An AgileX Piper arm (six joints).
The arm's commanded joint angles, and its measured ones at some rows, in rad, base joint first. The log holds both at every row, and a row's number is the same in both.
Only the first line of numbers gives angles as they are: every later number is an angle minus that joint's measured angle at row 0.
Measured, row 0: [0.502, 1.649, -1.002, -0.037, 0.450, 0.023]
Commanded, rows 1 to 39: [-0.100, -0.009, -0.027, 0.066, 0.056, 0.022]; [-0.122, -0.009, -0.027, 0.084, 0.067, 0.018]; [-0.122, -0.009, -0.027, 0.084, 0.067, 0.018]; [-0.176, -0.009, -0.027, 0.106, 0.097, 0.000]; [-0.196, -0.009, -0.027, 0.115, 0.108, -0.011]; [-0.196, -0.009, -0.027, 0.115, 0.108, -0.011]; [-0.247, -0.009, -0.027, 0.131, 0.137, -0.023]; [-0.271, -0.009, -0.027, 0.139, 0.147, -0.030]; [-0.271, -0.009, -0.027, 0.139, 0.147, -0.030]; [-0.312, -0.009, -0.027, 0.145, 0.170, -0.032]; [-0.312, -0.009, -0.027, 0.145, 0.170, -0.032]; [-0.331, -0.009, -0.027, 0.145, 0.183, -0.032]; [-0.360, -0.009, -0.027, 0.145, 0.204, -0.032]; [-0.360, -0.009, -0.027, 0.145, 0.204, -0.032]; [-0.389, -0.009, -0.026, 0.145, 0.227, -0.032]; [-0.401, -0.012, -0.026, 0.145, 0.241, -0.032]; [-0.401, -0.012, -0.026, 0.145, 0.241, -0.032]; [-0.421, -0.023, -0.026, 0.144, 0.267, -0.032]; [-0.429, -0.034, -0.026, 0.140, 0.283, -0.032]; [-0.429, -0.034, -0.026, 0.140, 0.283, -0.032]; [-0.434, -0.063, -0.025, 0.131, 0.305, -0.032]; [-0.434, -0.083, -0.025, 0.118, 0.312, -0.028]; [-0.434, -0.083, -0.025, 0.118, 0.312, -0.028]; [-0.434, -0.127, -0.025, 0.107, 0.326, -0.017]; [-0.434, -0.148, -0.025, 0.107, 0.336, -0.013]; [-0.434, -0.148, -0.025, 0.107, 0.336, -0.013]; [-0.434, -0.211, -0.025, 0.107, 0.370, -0.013]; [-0.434, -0.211, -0.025, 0.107, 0.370, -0.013]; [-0.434, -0.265, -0.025, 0.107, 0.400, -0.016]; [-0.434, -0.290, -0.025, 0.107, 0.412, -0.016]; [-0.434, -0.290, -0.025, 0.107, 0.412, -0.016]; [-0.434, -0.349, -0.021, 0.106, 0.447, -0.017]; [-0.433, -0.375, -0.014, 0.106, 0.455, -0.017]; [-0.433, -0.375, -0.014, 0.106, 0.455, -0.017]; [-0.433, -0.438, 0.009, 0.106, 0.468, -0.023]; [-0.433, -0.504, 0.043, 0.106, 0.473, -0.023]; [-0.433, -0.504, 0.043, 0.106, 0.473, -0.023]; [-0.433, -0.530, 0.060, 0.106, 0.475, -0.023]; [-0.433, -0.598, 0.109, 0.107, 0.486, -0.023]
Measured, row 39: [-0.430, -0.517, 0.056, 0.114, 0.461, -0.011]
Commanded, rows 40 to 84: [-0.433, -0.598, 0.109, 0.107, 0.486, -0.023]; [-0.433, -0.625, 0.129, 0.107, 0.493, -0.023]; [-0.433, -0.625, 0.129, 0.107, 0.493, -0.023]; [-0.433, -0.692, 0.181, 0.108, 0.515, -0.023]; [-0.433, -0.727, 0.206, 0.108, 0.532, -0.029]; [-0.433, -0.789, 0.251, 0.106, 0.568, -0.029]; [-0.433, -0.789, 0.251, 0.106, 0.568, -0.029]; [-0.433, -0.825, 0.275, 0.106, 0.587, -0.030]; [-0.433, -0.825, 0.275, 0.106, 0.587, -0.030]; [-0.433, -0.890, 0.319, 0.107, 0.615, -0.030]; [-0.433, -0.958, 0.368, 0.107, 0.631, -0.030]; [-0.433, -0.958, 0.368, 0.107, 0.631, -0.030]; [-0.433, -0.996, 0.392, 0.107, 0.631, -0.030]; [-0.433, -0.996, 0.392, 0.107, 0.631, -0.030]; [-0.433, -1.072, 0.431, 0.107, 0.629, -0.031]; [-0.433, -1.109, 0.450, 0.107, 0.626, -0.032]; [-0.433, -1.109, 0.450, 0.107, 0.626, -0.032]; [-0.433, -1.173, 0.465, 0.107, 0.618, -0.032]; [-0.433, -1.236, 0.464, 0.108, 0.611, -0.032]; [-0.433, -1.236, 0.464, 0.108, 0.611, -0.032]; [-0.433, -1.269, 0.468, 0.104, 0.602, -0.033]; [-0.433, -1.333, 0.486, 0.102, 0.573, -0.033]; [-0.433, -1.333, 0.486, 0.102, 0.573, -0.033]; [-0.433, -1.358, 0.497, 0.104, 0.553, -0.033]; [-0.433, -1.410, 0.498, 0.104, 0.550, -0.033]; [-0.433, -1.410, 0.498, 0.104, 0.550, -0.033]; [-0.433, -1.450, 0.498, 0.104, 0.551, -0.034]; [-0.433, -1.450, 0.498, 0.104, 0.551, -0.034]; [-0.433, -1.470, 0.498, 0.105, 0.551, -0.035]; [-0.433, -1.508, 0.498, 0.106, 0.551, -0.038]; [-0.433, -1.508, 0.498, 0.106, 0.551, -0.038]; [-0.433, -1.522, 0.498, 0.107, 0.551, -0.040]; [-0.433, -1.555, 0.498, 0.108, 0.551, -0.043]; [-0.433, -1.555, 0.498, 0.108, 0.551, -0.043]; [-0.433, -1.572, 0.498, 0.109, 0.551, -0.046]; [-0.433, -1.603, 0.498, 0.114, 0.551, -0.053]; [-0.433, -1.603, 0.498, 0.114, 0.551, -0.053]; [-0.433, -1.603, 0.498, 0.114, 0.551, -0.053]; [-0.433, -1.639, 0.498, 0.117, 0.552, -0.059]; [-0.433, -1.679, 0.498, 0.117, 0.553, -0.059]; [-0.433, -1.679, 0.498, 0.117, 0.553, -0.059]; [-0.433, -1.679, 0.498, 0.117, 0.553, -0.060]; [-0.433, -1.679, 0.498, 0.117, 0.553, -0.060]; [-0.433, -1.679, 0.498, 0.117, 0.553, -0.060]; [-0.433, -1.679, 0.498, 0.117, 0.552, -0.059]
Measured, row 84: [-0.430, -1.654, 0.497, 0.115, 0.563, -0.043]
